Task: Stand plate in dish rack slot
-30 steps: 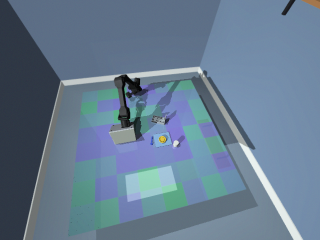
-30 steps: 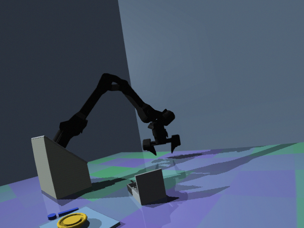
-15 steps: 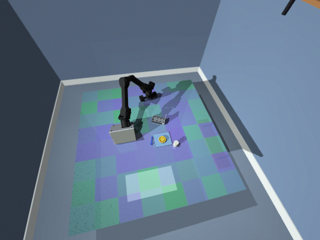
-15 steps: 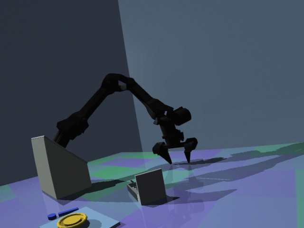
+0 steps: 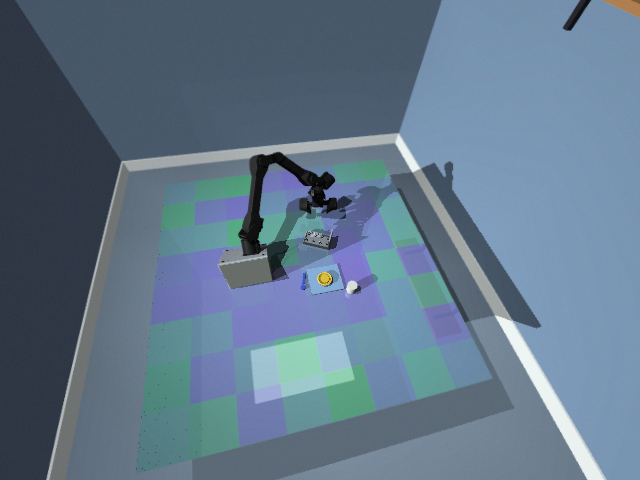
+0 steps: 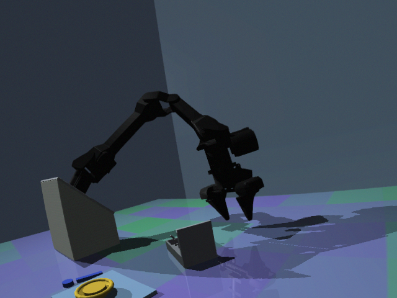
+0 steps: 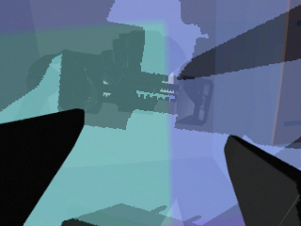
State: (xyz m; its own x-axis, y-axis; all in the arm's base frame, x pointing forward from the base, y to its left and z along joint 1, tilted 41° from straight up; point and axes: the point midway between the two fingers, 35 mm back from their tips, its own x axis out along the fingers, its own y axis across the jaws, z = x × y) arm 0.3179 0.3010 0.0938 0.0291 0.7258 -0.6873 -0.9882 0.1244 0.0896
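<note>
The yellow plate lies 30 mm behind my gripper tip, 370 mm to the right of it and 10 mm below it. From my gripper tip the other things lie so: grey dish rack: 30 mm behind, 150 mm to the right, 10 mm below; then small white cup: 90 mm ahead, 430 mm to the right; then blue spoon: 120 mm behind, 380 mm to the right, 30 mm below.
</note>
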